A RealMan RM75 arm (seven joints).
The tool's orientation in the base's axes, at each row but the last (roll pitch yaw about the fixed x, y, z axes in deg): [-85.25 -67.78 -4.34]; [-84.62 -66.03 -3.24]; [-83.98 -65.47 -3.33]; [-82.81 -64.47 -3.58]
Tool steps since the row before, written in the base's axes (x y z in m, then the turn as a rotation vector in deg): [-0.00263 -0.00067 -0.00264 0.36 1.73 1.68]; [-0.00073 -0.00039 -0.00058 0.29 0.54 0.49]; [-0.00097 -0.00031 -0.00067 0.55 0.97 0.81]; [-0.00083 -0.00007 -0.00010 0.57 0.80 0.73]
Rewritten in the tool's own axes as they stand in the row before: [-0.00342 -0.00145 -0.00075 1.64 -0.28 1.78]; [-0.00082 -0.00045 -0.00039 0.55 0.09 0.55]; [-0.00100 -0.00062 -0.00030 0.94 0.22 0.98]; [-0.00045 -0.00071 -0.00003 0.88 0.26 0.81]
